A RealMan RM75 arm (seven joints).
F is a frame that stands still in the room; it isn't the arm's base.
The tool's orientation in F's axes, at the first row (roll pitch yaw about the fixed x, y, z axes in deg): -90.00 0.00 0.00
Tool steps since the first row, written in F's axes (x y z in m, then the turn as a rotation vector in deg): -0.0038 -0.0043 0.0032 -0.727 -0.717 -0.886; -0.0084 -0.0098 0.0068 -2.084 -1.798 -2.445; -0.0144 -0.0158 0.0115 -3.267 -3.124 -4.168; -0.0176 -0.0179 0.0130 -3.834 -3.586 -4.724; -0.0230 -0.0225 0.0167 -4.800 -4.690 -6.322; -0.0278 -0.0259 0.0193 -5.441 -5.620 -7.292; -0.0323 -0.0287 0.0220 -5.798 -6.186 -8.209; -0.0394 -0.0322 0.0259 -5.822 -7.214 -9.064; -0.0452 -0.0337 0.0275 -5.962 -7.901 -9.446; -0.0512 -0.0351 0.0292 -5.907 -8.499 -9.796; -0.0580 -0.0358 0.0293 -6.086 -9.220 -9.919; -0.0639 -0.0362 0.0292 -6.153 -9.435 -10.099
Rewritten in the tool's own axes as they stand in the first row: -0.0038 -0.0032 -0.0043 -0.727 0.886 -0.717; -0.0084 -0.0068 -0.0098 -2.084 2.445 -1.798; -0.0144 -0.0115 -0.0158 -3.267 4.168 -3.124; -0.0176 -0.0130 -0.0179 -3.834 4.724 -3.586; -0.0230 -0.0167 -0.0225 -4.800 6.322 -4.690; -0.0278 -0.0193 -0.0259 -5.441 7.292 -5.620; -0.0323 -0.0220 -0.0287 -5.798 8.209 -6.186; -0.0394 -0.0259 -0.0322 -5.822 9.064 -7.214; -0.0452 -0.0275 -0.0337 -5.962 9.446 -7.901; -0.0512 -0.0292 -0.0351 -5.907 9.796 -8.499; -0.0580 -0.0293 -0.0358 -6.086 9.919 -9.220; -0.0639 -0.0292 -0.0362 -6.153 10.099 -9.435
